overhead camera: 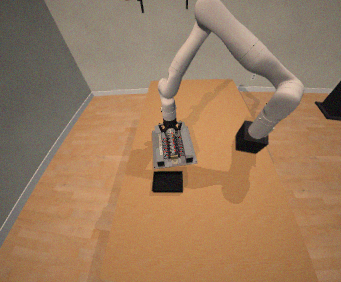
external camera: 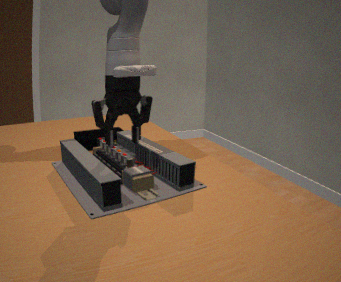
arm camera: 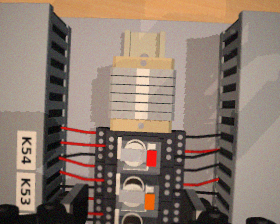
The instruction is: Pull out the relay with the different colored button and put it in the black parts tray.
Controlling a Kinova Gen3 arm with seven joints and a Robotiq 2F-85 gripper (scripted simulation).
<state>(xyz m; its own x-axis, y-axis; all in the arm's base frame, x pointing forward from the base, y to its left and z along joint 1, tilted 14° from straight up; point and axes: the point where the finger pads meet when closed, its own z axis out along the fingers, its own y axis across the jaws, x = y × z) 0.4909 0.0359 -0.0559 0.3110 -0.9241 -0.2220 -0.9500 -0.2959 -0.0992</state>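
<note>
Now: the relay 50 mm below my hand. From my hand the other things lie so: black parts tray (40 mm behind, 290 mm to the left, 80 mm below).
</note>
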